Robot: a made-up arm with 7 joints. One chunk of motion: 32 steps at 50 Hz.
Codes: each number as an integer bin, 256 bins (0 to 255) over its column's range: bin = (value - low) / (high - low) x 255, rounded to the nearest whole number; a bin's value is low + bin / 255 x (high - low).
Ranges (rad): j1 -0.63..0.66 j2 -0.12..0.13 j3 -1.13..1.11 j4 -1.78..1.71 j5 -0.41..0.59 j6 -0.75..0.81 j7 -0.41..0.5
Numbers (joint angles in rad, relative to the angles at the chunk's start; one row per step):
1: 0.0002 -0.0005 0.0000 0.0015 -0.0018 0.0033 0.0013
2: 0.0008 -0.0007 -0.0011 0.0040 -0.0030 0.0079 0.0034
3: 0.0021 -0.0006 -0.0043 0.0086 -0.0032 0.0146 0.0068
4: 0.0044 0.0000 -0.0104 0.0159 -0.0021 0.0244 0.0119
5: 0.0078 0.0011 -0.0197 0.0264 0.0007 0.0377 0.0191
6: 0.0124 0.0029 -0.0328 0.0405 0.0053 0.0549 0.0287
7: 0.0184 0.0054 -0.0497 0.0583 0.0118 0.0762 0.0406
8: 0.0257 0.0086 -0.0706 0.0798 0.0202 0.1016 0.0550
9: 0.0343 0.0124 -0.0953 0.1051 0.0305 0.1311 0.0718
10: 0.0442 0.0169 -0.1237 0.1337 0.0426 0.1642 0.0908
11: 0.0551 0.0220 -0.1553 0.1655 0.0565 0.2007 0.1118
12: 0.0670 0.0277 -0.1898 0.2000 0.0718 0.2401 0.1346
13: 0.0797 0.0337 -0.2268 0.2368 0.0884 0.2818 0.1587
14: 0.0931 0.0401 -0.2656 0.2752 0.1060 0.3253 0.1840
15: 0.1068 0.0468 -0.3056 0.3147 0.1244 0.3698 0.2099
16: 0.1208 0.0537 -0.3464 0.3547 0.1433 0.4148 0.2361
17: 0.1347 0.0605 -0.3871 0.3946 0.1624 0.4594 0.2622
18: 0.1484 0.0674 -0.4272 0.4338 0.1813 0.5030 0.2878
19: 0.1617 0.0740 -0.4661 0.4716 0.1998 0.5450 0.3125
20: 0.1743 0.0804 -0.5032 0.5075 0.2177 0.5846 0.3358
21: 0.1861 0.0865 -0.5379 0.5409 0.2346 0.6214 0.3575
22: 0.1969 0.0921 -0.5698 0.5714 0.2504 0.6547 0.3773
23: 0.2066 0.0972 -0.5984 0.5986 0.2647 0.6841 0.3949
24: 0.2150 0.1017 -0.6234 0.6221 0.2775 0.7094 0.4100
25: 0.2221 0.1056 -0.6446 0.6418 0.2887 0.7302 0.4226
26: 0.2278 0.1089 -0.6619 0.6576 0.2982 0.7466 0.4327
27: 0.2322 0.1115 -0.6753 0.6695 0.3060 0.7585 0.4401
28: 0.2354 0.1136 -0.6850 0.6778 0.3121 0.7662 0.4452
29: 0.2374 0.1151 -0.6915 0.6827 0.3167 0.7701 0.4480
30: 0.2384 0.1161 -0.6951 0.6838 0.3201 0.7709 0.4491
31: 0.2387 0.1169 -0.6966 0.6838 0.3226 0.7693 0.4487
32: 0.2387 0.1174 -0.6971 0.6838 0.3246 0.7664 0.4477
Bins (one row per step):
1: 125 122 129 130 104 123 115
2: 125 122 129 130 104 124 116
3: 125 122 128 131 104 125 117
4: 125 122 127 131 104 127 118
5: 126 124 126 132 105 129 120
6: 127 125 125 133 106 132 123
7: 128 128 123 134 108 135 126
8: 130 131 121 136 110 139 130
9: 131 135 118 138 112 144 135
10: 133 140 115 140 115 149 140
11: 135 145 111 142 119 155 146
12: 138 151 107 145 123 162 153
13: 140 157 103 147 127 169 159
14: 143 163 98 150 132 176 166
15: 146 170 94 153 136 183 174
16: 148 177 89 156 141 190 181
17: 151 184 85 159 146 198 188
18: 154 191 80 162 151 205 196
19: 156 198 76 165 155 212 202
20: 159 204 71 167 160 218 209
21: 161 211 67 170 164 224 215
22: 163 216 64 172 168 230 221
23: 165 222 61 174 172 234 226
24: 167 226 58 176 175 239 230
25: 168 230 55 177 178 242 233
26: 170 233 53 178 181 245 236
27: 170 236 52 179 183 247 238
28: 171 238 51 180 184 248 240
29: 171 240 50 180 185 248 240
30: 172 241 50 180 186 249 241
31: 172 242 49 180 187 248 241
32: 172 242 49 180 187 248 240

